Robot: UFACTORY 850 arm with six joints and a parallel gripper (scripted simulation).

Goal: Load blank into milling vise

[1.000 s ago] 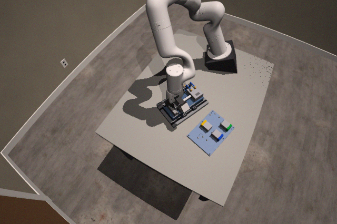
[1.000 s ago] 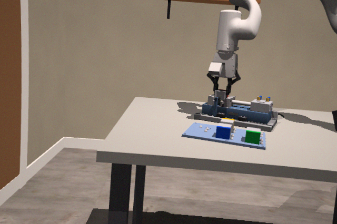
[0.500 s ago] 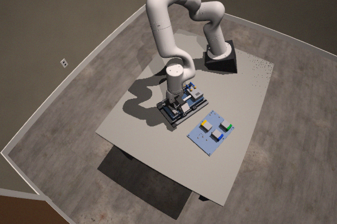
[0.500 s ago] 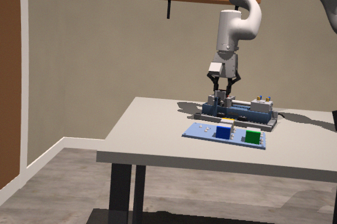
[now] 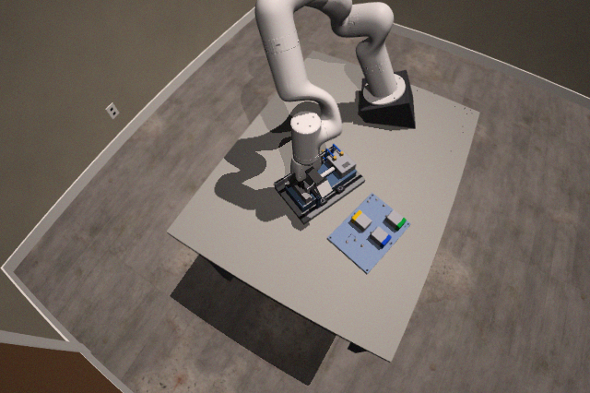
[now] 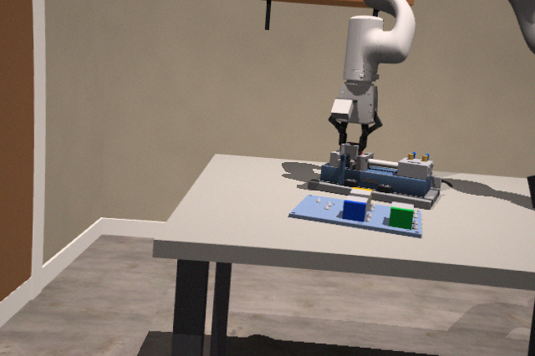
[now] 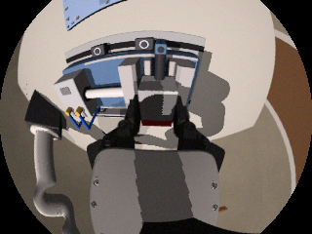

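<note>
My hand is 20 mm above the red-ended blank. The rest, counted from my hand: hose block: 140 mm behind, 90 mm to the left, 50 mm below; milling vise: 80 mm below, 60 mm behind, 40 mm to the left; fixed jaw: 50 mm below, 30 mm ahead, 20 mm to the right.
</note>
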